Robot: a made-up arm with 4 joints.
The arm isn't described. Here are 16 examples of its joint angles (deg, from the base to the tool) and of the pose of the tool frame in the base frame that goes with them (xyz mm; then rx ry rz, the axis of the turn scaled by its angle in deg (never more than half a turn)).
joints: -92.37 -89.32 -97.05 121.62
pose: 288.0 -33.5 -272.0 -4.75 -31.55 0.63
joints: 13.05 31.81 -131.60 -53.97
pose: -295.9 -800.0 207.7 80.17 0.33 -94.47
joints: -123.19 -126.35 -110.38 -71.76
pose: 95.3 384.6 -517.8 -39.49 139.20 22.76
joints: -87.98 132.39 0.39 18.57
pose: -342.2 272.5 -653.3 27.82 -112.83 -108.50
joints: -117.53 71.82 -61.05 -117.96
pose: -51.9 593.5 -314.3 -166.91 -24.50 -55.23
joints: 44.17 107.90 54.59 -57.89
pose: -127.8 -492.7 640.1 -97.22 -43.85 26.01
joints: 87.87 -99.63 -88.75 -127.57
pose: -55.5 65.9 816.2 -54.57 -0.14 160.79
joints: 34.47 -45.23 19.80 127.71
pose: -31.8 -569.0 986.0 -6.94 -77.03 25.28
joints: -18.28 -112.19 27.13 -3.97
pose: 174.4 -605.9 -345.3 37.68 110.95 37.34
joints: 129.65 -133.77 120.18 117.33
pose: 111.6 240.2 1156.7 -17.71 -51.42 -33.68
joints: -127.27 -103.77 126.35 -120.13
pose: -102.1 551.3 -314.9 -36.46 -106.38 134.80
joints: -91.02 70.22 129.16 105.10
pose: -352.0 -154.9 -648.9 -32.72 148.12 -48.21
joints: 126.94 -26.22 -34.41 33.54
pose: 75.1 755.5 691.4 -140.15 -39.16 -9.15
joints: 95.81 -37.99 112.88 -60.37
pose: -36.1 27.7 748.4 -62.96 148.32 39.72
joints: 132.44 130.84 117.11 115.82
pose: -389.3 446.8 1008.2 -34.48 -94.92 -117.40
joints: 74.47 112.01 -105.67 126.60
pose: -292.2 -406.1 534.2 -14.98 136.76 47.31
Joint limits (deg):
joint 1: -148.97..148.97
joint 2: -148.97..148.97
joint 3: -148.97..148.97
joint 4: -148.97..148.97
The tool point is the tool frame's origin. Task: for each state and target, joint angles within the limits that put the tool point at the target. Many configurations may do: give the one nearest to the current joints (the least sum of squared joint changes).
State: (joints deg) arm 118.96 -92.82 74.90 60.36
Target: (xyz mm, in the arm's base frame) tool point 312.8 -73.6 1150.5
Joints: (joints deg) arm 104.71 -123.52 77.60 90.20
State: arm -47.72 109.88 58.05 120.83
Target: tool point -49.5 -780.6 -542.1
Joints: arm -17.08 128.56 27.98 143.67
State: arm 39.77 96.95 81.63 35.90
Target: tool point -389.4 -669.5 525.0
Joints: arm 50.84 126.72 80.79 35.20
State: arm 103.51 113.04 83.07 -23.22
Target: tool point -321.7 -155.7 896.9
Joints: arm 102.84 140.44 62.92 13.02
